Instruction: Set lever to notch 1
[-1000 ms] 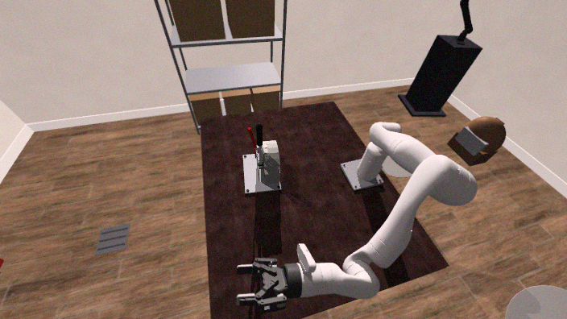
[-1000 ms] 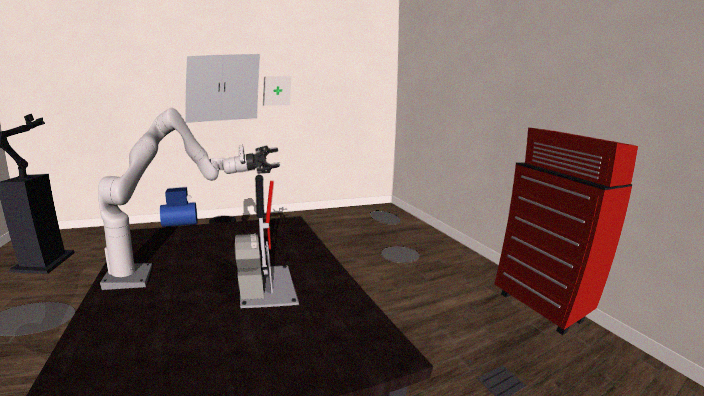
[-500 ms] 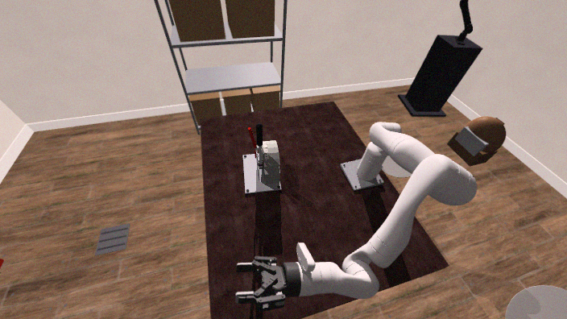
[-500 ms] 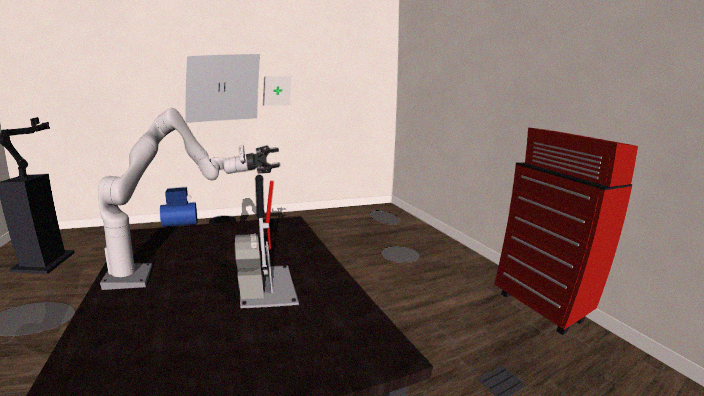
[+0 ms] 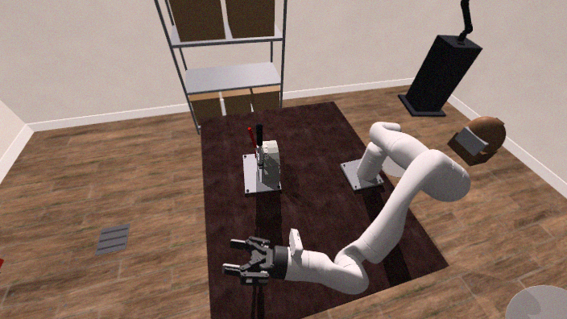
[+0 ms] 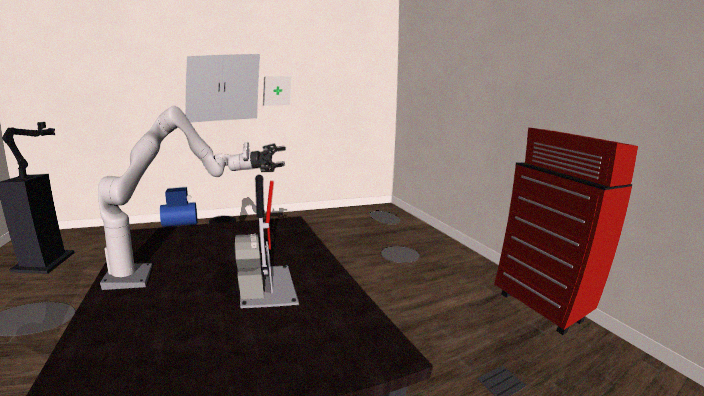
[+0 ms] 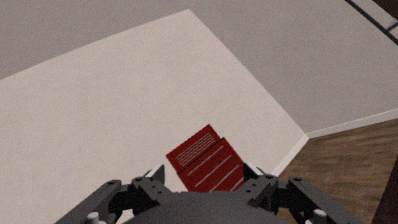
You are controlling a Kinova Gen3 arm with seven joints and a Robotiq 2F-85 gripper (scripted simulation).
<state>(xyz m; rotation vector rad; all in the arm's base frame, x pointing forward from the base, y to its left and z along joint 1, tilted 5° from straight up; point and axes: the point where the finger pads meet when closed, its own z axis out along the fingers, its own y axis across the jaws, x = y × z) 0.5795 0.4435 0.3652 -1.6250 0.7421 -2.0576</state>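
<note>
Right now my hand is 480 mm to the left of the red bar, 130 mm above it and 50 mm past it.
</note>
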